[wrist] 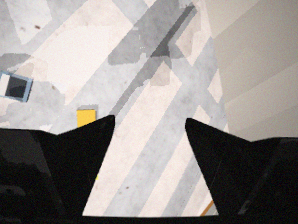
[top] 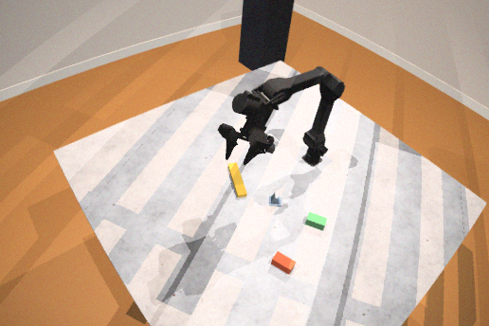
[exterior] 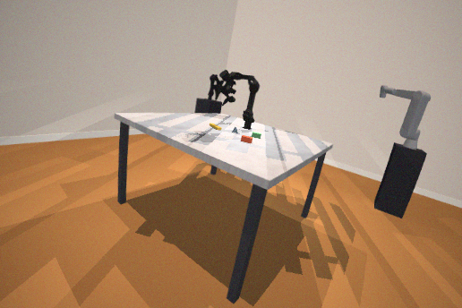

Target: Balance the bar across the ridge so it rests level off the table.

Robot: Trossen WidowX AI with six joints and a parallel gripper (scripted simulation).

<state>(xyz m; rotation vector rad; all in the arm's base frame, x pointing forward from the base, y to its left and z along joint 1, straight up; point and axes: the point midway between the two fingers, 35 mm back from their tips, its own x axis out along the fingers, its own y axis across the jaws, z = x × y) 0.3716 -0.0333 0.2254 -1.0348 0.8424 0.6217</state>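
My gripper tip is now 190 mm above the bar, 70 mm past it and 60 mm to the left of it. The rest, counted from my gripper tip: red block 300 mm to the left, 180 mm below, 30 mm ahead; green block 250 mm to the left, 180 mm below, 160 mm behind.
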